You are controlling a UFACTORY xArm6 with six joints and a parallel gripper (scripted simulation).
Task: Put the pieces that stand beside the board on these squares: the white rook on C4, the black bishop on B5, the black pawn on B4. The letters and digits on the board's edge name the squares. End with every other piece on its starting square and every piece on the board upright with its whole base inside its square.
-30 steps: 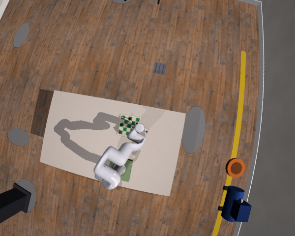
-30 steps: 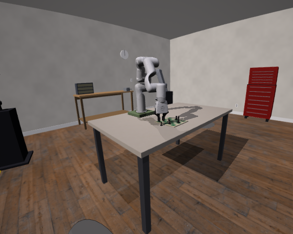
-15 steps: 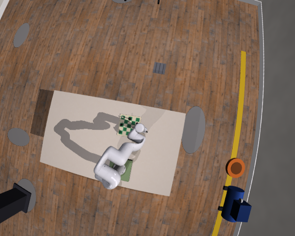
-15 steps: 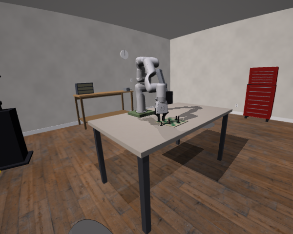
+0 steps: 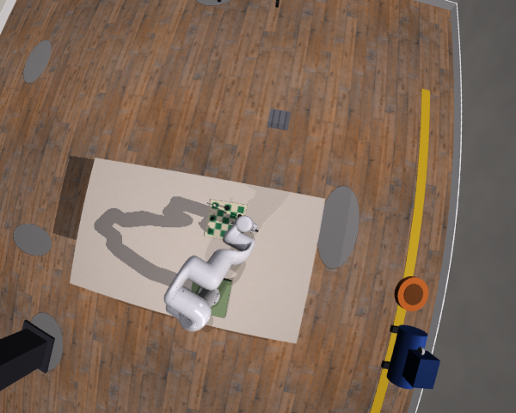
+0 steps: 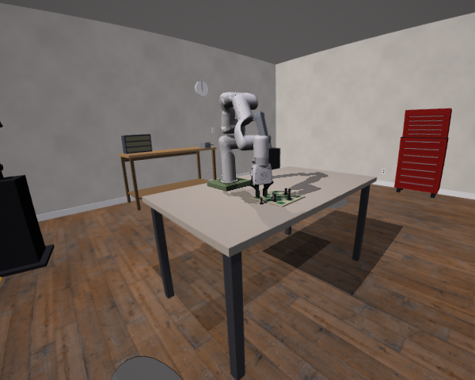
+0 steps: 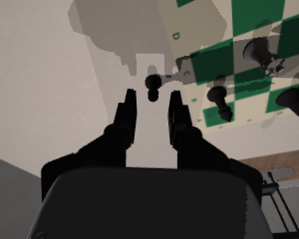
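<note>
Right now my hand is 10 cm to the right of the white rook, 4 cm above it and 2 cm past it. Also, from my hand: chessboard: 14 cm to the left, 5 cm below, 2 cm behind.
</note>
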